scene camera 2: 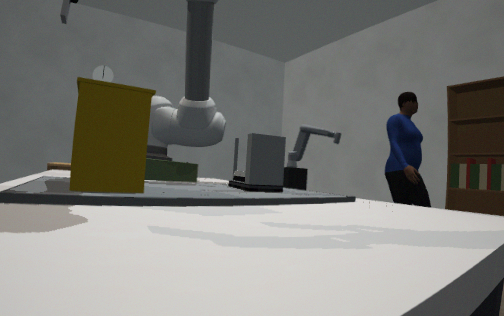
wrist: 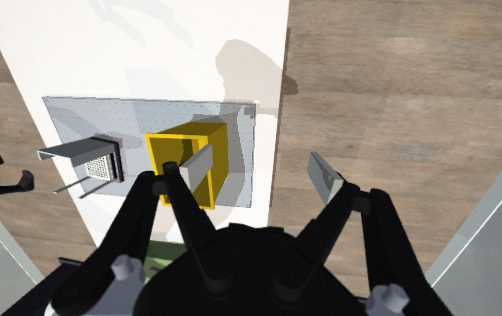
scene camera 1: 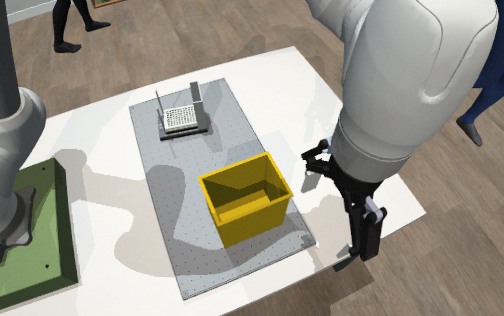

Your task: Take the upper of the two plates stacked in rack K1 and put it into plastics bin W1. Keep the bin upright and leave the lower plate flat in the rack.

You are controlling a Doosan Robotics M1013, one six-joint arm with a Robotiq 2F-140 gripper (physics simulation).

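Places are measured from the arm's base along level axes (x back, y right, z up), in millimetres.
Pixels of known places: gripper, fingertip midpoint: point(scene camera 2: 17, 10) point(wrist: 259, 158) point(scene camera 1: 325, 220); arm's base at its link origin: point(scene camera 2: 148, 159) point(scene camera 1: 5, 221).
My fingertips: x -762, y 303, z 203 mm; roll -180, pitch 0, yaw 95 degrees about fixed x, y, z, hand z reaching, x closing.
For each thing: its middle in the pictures, then the offset to it from my fingertips. Level surfaces: height alone.
- upper plate at the middle of its body: point(scene camera 1: 183, 117) point(wrist: 97, 161) dx +196, dy -535, dz -231 mm
- rack K1 at the middle of its body: point(scene camera 2: 255, 163) point(scene camera 1: 178, 111) point(wrist: 88, 168) dx +207, dy -535, dz -200 mm
- Plastics bin W1 at the middle of its body: point(scene camera 2: 108, 140) point(scene camera 1: 245, 203) point(wrist: 198, 159) dx +103, dy -159, dz -181 mm
- white table at its surface level: dz -284 mm
The upper plate point(scene camera 1: 181, 116) point(wrist: 98, 167), white with a grid of small wells, lies flat in rack K1 point(scene camera 1: 199, 102) point(scene camera 2: 266, 160) point(wrist: 95, 151), which has a black base, a tall grey panel and thin posts. The lower plate is mostly hidden beneath it, and its edge is hard to tell apart. Plastics bin W1 point(scene camera 1: 255, 227) point(scene camera 2: 112, 140) point(wrist: 220, 145) is yellow, upright and open at the top; no plate shows in it. My gripper point(scene camera 1: 330, 215) point(wrist: 259, 158) is open and empty, high above the table's edge, beside the bin and far from the rack. In scene view 2 a fingertip shows at the top left.
The rack and bin stand on a grey perforated board point(scene camera 1: 170, 155) point(scene camera 2: 225, 200) point(wrist: 240, 175) on the white table point(scene camera 1: 100, 115). A green base block point(scene camera 1: 40, 200) point(scene camera 2: 172, 171) stands beside the board. Beyond the table are a second small robot point(scene camera 2: 317, 131) and a person in blue point(scene camera 2: 405, 145).
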